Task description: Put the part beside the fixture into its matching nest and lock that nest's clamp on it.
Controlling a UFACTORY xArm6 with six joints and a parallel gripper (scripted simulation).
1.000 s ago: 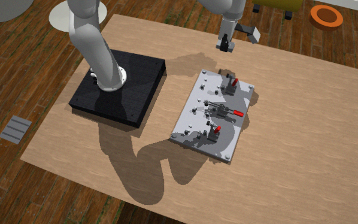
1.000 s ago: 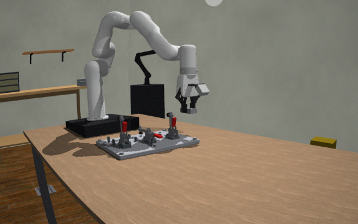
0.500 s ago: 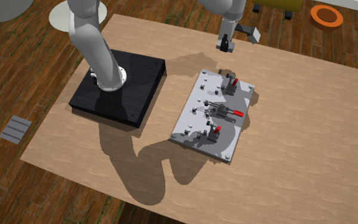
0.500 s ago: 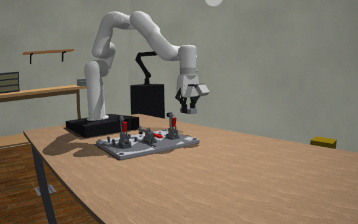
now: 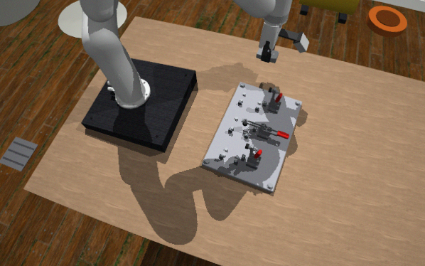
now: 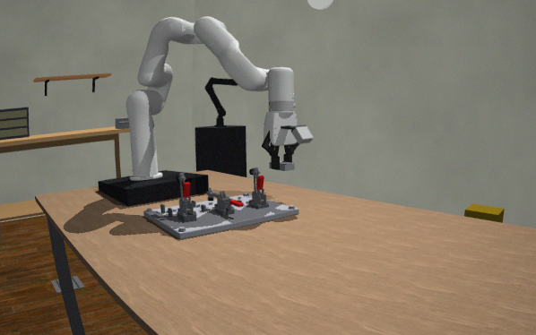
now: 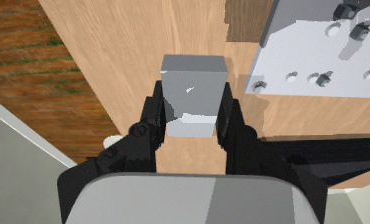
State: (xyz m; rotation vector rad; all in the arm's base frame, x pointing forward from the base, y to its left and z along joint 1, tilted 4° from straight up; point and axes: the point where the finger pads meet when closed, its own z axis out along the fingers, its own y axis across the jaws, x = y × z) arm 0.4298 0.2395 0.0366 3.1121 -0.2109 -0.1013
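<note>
The clamp lies 3 cm ahead of my hand, 37 cm to the right of it and 5 cm below it. The rest, counted from my hand: fixture plate: 2 cm ahead, 26 cm to the right, 10 cm below; then grey block: 1 cm below.
</note>
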